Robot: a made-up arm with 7 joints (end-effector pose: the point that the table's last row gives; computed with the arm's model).
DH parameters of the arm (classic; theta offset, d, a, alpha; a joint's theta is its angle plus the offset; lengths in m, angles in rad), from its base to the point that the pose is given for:
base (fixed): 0 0.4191 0 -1.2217
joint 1: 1.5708 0.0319 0 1.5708
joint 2: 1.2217 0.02 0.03 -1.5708
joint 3: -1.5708 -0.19 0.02 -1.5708
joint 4: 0 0.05 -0.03 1.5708
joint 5: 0 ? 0 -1.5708
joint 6: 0 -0.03 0.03 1.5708
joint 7: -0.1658 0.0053 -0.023 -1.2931
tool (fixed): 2.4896 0.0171 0 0
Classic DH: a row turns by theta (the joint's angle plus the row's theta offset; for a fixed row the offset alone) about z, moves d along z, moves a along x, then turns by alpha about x.
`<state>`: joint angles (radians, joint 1 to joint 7).
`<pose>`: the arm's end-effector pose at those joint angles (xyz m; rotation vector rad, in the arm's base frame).
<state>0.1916 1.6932 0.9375 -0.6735 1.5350 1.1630 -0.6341</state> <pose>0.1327 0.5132 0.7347 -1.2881 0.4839 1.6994</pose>
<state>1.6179 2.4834 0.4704 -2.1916 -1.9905 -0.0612 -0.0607</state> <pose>0.1814 0.0367 0.1033 1.0978 -0.7312 -1.5295</pose>
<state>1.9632 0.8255 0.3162 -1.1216 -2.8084 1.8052 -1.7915</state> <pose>-0.3824 0.4639 0.3312 -1.7657 0.9653 1.3844</pose>
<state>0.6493 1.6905 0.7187 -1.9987 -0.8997 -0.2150 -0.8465</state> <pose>0.3665 0.1245 0.5136 1.5550 -1.2896 -0.1328</pose>
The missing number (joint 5, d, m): -0.37
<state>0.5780 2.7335 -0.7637 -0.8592 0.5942 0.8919 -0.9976</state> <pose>0.3700 0.4042 0.6010 -2.5651 0.0501 -1.5085</pose>
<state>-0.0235 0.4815 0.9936 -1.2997 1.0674 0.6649 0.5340</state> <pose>0.1883 0.4871 0.3430 2.8031 -0.5869 -0.9743</pose>
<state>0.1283 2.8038 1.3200 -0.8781 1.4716 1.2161 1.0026</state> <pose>0.1107 -0.1506 0.9308 -1.8918 0.4001 0.8629</pose>
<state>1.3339 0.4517 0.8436 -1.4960 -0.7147 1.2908 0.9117</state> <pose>-0.1588 0.4685 0.2617 -0.4397 0.8857 -2.7292</pose>
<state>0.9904 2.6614 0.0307 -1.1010 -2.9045 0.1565 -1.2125</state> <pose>0.4716 0.2986 0.4337 -0.5925 0.4617 1.6292</pose>
